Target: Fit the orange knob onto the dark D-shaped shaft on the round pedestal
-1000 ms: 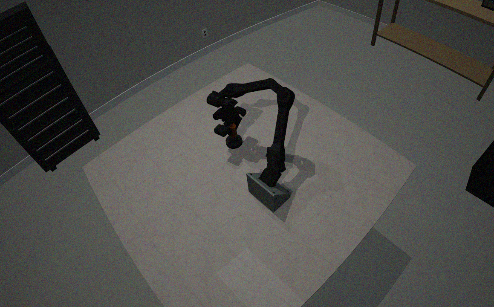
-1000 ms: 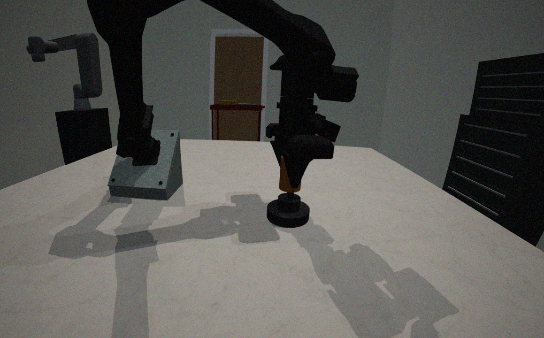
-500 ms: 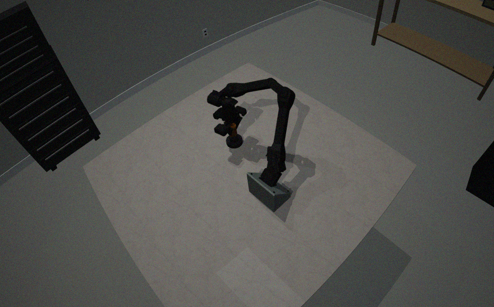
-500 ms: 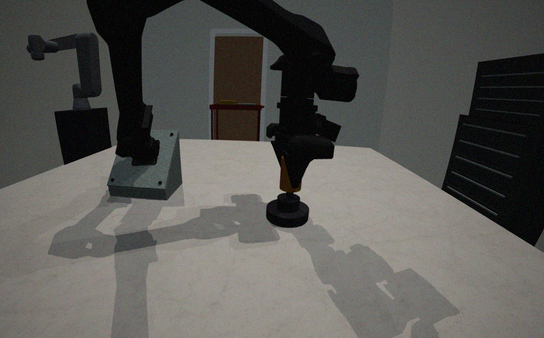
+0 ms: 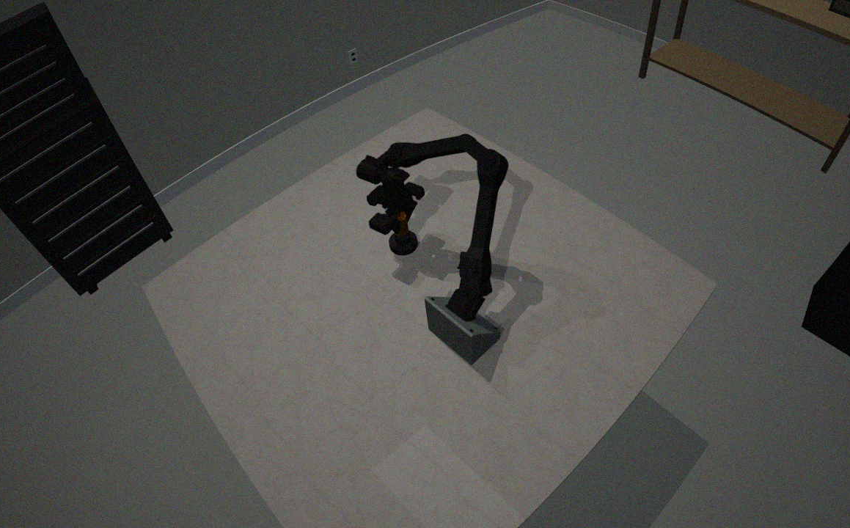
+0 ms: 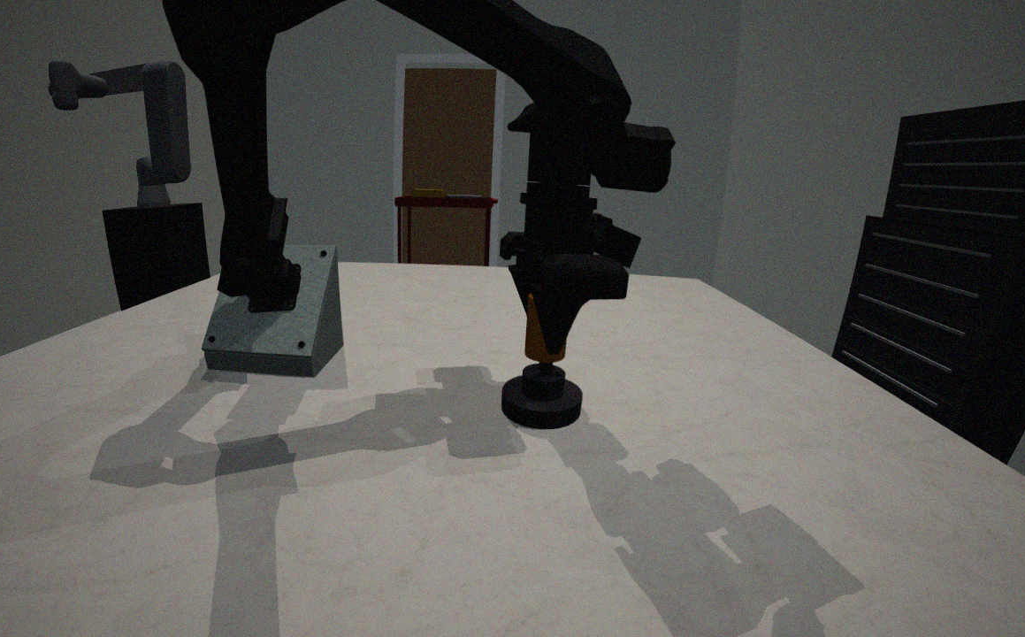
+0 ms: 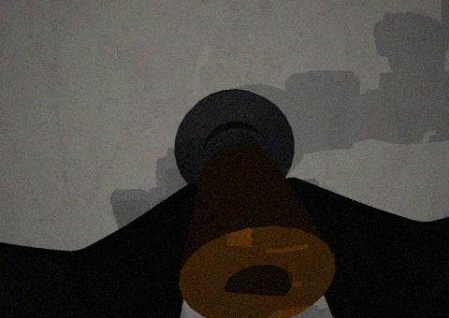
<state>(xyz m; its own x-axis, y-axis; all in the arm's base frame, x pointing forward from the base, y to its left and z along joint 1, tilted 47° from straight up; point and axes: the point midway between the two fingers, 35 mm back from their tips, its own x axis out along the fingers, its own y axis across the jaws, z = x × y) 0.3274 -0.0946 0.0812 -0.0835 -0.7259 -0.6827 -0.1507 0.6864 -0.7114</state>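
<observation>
Now: gripper tip 20 mm below the orange knob. The rest, counted from my gripper tip: dark round pedestal 40 mm below.
</observation>
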